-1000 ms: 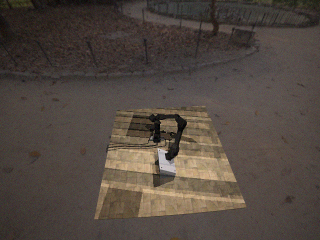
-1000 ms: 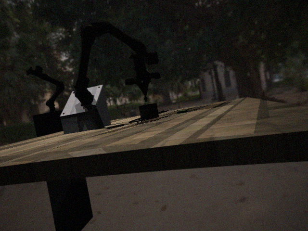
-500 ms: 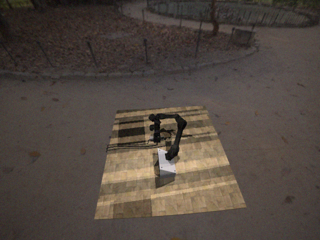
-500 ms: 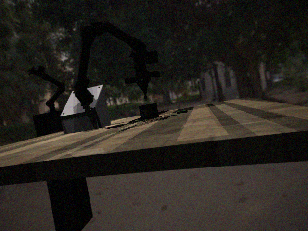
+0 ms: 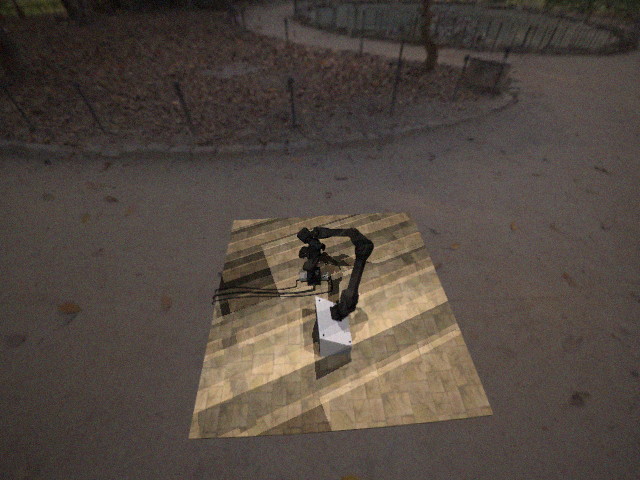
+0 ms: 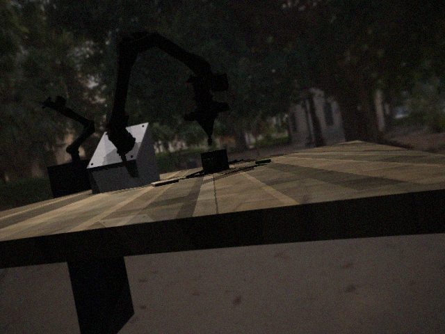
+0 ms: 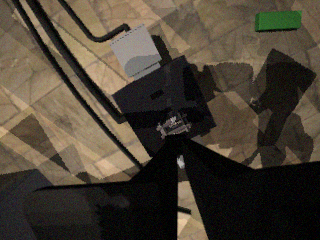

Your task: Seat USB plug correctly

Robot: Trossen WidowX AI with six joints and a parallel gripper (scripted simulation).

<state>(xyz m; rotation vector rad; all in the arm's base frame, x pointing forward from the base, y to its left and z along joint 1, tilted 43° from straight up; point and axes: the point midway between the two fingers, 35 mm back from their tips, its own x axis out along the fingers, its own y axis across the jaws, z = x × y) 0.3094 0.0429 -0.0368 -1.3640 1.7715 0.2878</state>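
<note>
My gripper tip is now 2 cm above the USB plug. Round my gripper tip: green piece 18 cm ahead, 13 cm below, 1 cm to the left.
</note>
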